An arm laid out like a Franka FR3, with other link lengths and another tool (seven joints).
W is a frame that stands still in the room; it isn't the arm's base.
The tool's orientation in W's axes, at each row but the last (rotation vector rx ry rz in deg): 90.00 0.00 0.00; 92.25 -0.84 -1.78; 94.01 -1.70 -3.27; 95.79 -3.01 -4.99; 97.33 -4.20 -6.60; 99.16 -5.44 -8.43; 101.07 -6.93 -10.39
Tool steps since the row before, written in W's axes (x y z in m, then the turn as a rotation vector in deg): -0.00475 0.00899 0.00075 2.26 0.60 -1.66; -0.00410 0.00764 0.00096 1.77 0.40 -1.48; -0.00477 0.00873 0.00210 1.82 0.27 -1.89; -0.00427 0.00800 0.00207 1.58 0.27 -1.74; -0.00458 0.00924 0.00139 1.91 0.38 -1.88; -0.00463 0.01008 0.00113 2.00 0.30 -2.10; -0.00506 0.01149 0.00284 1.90 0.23 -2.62
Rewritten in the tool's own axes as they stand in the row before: -0.00475 0.00075 -0.00899 2.26 -1.66 -0.60; -0.00433 0.00062 -0.00755 1.77 -1.48 -0.39; -0.00527 0.00140 -0.00858 1.84 -1.88 -0.24; -0.00500 0.00116 -0.00776 1.60 -1.73 -0.23; -0.00566 0.00008 -0.00873 1.92 -1.88 -0.36; -0.00611 -0.00064 -0.00931 2.03 -2.08 -0.26; -0.00721 0.00040 -0.01066 1.97 -2.58 -0.08
